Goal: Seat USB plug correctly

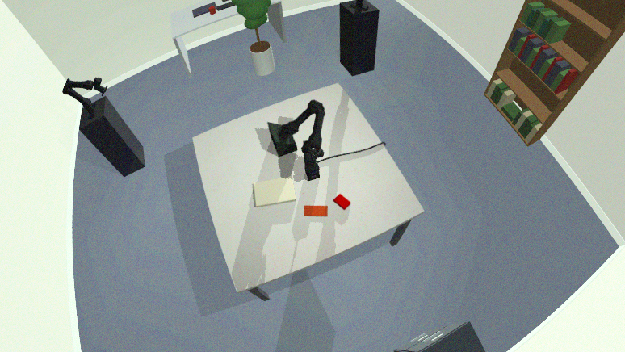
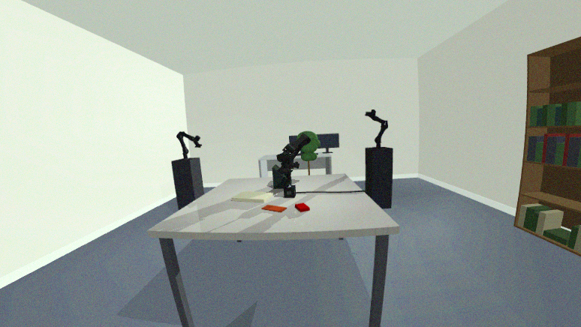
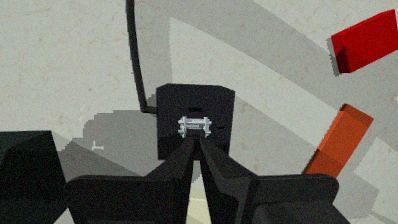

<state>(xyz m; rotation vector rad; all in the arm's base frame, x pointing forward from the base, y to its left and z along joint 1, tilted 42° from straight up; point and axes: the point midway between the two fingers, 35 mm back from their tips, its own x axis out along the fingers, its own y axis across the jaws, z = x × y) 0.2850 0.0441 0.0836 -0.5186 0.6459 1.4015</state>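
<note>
Now: gripper tip 20 mm above the silver USB plug. Round my gripper tip: red block (270 mm ahead, 80 mm to the left, 110 mm below); orange block (250 mm ahead, 90 mm to the right, 110 mm below); pale notepad (10 mm ahead, 280 mm to the right, 110 mm below).
</note>
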